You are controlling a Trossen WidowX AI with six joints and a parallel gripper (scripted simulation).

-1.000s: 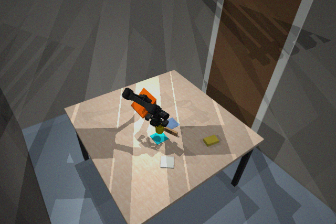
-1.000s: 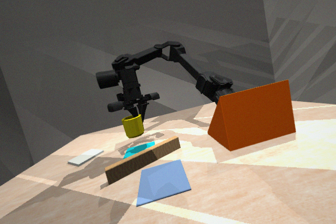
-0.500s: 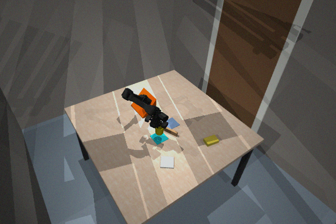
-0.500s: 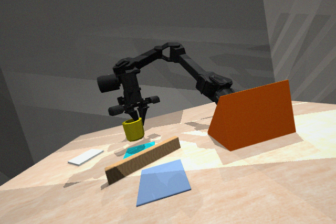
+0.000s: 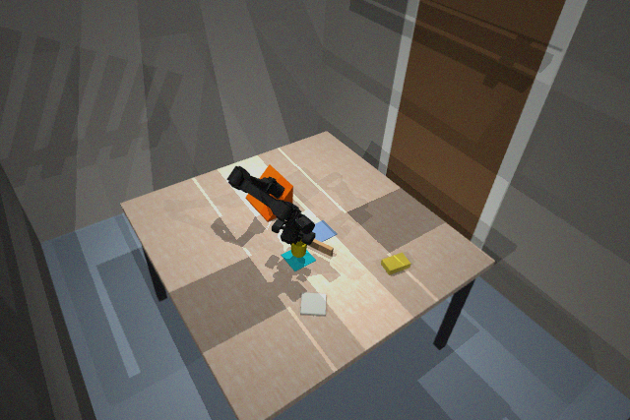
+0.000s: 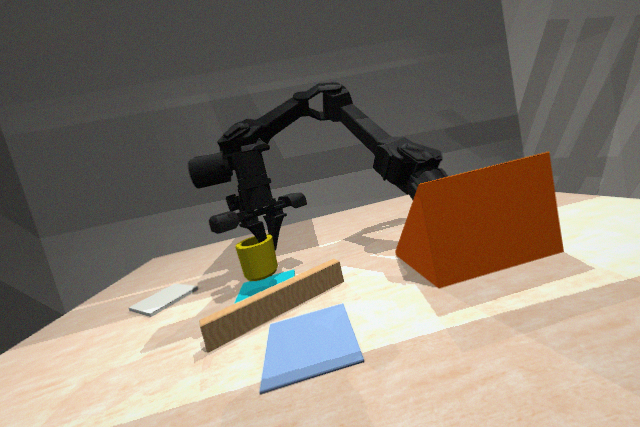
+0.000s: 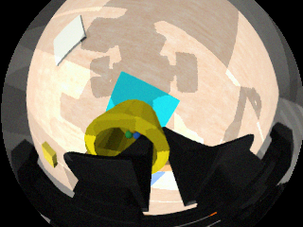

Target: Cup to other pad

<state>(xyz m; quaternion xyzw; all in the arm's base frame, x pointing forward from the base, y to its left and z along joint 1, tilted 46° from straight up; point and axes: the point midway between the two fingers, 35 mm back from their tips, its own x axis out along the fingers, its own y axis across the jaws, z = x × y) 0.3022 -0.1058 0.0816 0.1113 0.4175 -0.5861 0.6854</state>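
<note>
Right now my gripper tip is 80 mm above the cyan pad, 30 mm short of it and 10 mm to the right of it. Round my gripper tip: yellow cup: 20 mm ahead, 10 mm to the left; then blue pad: 200 mm to the left, 80 mm below, 40 mm behind; then low wooden bar: 110 mm to the left, 60 mm below, 10 mm behind.
</note>
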